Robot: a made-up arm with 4 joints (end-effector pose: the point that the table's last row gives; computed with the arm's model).
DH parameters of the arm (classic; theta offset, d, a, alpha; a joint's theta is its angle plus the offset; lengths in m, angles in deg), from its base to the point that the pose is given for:
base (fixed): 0 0.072 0 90
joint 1: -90 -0.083 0.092 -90
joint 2: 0 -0.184 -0.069 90
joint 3: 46.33 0 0.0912 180
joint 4: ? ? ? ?
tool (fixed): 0 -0.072 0 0
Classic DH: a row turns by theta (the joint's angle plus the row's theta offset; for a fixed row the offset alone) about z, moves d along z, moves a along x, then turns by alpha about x.
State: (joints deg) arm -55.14 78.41 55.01 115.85
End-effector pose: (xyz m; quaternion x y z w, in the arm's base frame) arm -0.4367 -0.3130 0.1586 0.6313 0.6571 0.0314 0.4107
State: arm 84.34 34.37 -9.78 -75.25
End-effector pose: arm 0.5139 0.0333 -0.1832 0.2915 -0.9224 0.0484 0.2488
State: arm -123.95 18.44 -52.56 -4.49
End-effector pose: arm 0.2515 -0.2508 0.4709 0.1264 0.9847 -0.0985 0.0687
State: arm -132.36 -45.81 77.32 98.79
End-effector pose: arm 0.4776 0.0050 0.2404 -0.2208 0.8972 0.3205 0.2085
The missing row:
joint 4: -43.67 -0.292 -0.335 90
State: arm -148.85 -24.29 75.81 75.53
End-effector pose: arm 0.4130 -0.1651 0.2420 -0.0560 0.9411 0.2028 0.2648
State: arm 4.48 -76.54 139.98 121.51
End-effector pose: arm -0.5022 0.0007 0.2218 -0.6148 -0.1562 0.0754 0.7694
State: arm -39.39 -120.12 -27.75 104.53
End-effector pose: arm 0.0264 0.4707 0.0771 -0.5971 0.4978 -0.6280 0.0362
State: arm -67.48 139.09 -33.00 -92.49
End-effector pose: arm -0.1246 0.5295 0.3137 0.4183 0.0243 -0.8384 0.3486
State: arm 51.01 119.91 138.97 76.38
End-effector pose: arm 0.0242 0.3766 -0.3113 0.8612 -0.4190 -0.0873 0.2742
